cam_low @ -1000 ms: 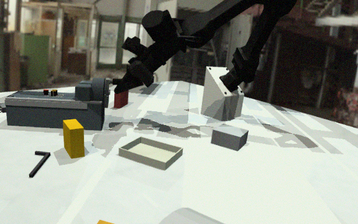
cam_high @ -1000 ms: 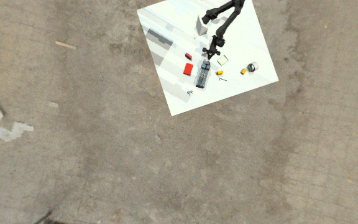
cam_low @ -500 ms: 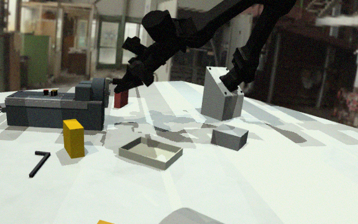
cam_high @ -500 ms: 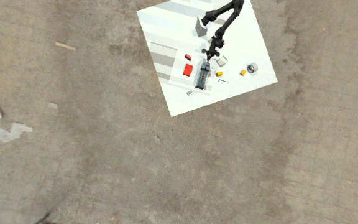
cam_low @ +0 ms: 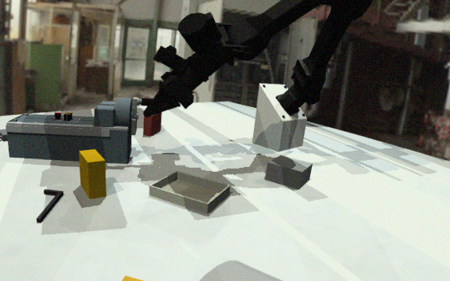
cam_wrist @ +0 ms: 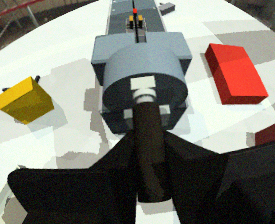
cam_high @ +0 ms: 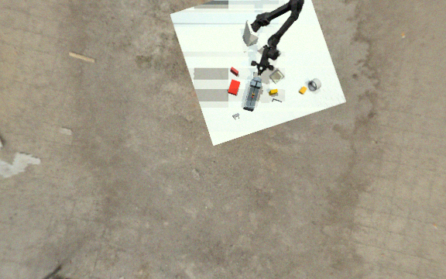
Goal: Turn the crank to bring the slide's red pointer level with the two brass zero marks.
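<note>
My gripper tip is 30 mm below the dark crank handle, 10 mm to the right of it and 10 mm past it. Round my gripper tip: red pointer 140 mm ahead, 130 mm to the right, 10 mm below; then shallow grey tray 190 mm to the left, 90 mm below, 50 mm ahead; then yellow block 170 mm ahead, 80 mm to the left, 60 mm below.
</note>
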